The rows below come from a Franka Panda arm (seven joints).
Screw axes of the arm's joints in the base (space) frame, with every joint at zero. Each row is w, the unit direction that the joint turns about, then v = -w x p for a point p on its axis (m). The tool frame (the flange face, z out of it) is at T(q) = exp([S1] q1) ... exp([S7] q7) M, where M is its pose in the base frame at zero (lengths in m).
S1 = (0, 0, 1, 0, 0, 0)
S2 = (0, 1, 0, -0.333, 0, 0)
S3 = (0, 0, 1, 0, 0, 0)
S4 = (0, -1, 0, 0.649, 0, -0.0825)
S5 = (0, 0, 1, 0, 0, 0)
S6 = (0, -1, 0, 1.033, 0, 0)
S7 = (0, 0, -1, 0, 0.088, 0)
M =
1 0 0 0.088
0 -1 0 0
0 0 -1 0.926
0 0 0 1
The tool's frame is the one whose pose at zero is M.
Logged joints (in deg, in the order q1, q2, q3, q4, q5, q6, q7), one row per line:
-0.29 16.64 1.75 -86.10 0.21 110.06 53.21
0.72 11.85 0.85 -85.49 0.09 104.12 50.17
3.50 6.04 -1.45 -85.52 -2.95 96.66 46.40
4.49 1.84 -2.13 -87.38 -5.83 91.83 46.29
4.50 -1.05 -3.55 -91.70 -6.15 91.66 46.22
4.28 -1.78 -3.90 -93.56 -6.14 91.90 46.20
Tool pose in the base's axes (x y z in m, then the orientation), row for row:
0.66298 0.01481 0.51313 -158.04 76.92 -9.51
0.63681 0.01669 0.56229 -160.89 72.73 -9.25
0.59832 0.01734 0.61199 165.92 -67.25 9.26
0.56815 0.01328 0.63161 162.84 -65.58 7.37
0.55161 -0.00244 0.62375 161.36 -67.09 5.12
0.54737 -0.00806 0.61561 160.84 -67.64 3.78
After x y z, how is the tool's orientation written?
As a rotation vector, in degrees.
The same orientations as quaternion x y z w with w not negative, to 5 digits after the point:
-0.89730 0.43673 -0.05399 0.03471
-0.90962 0.41119 -0.05230 0.02786
0.92551 -0.37512 0.05165 0.00637
0.92613 -0.37298 0.04192 0.03748
0.92203 -0.38336 0.02926 0.04513
0.92054 -0.38712 0.02163 0.04776

